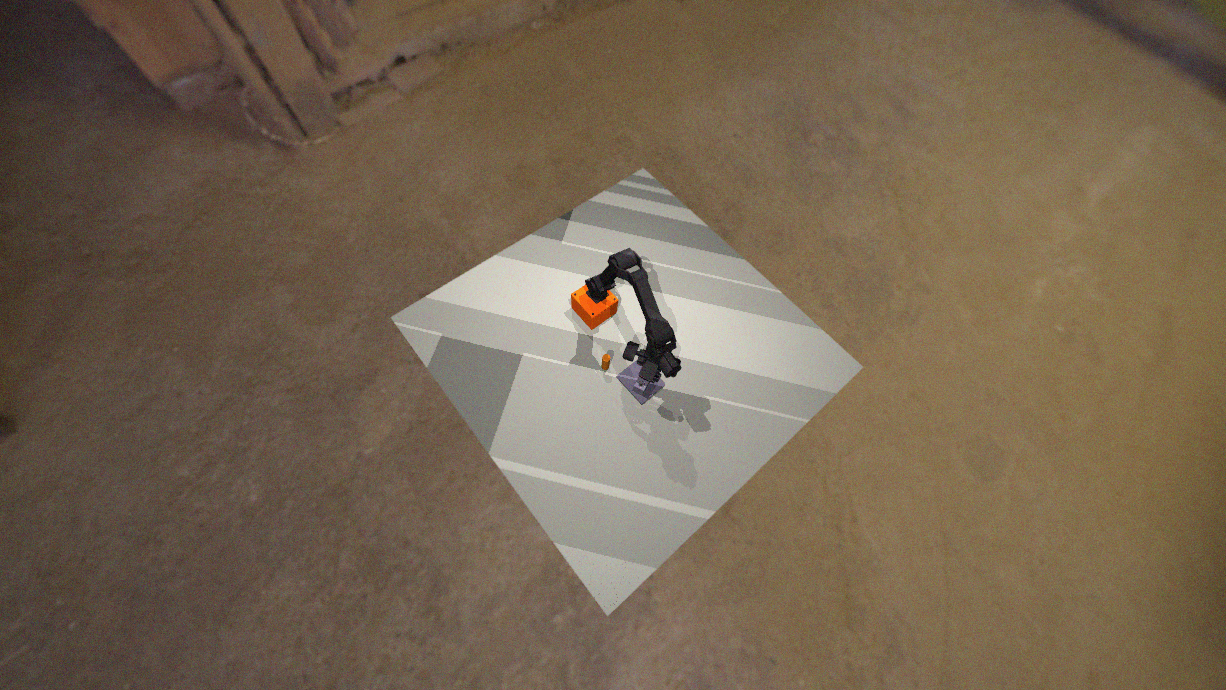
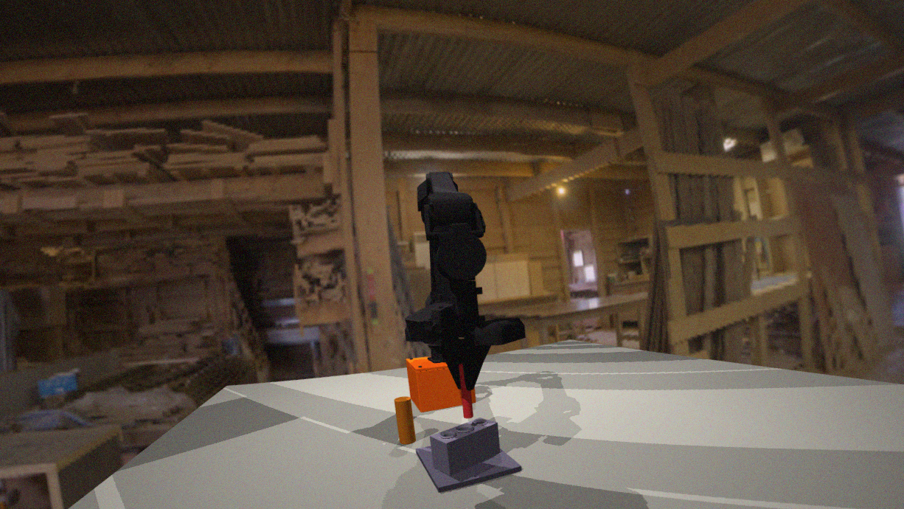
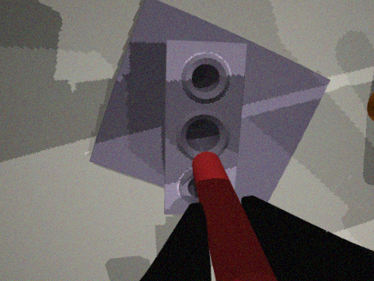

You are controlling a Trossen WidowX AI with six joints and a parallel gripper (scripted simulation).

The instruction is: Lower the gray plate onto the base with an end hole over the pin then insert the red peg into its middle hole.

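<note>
My gripper tip is 70 mm above the gray plate and 10 mm to the left of it. From my gripper tip the other things lie so: orange cylinder (140 mm behind, 80 mm below, 70 mm to the right); purple-gray base (110 mm below, 10 mm behind); red peg (right at my gripper tip).
</note>
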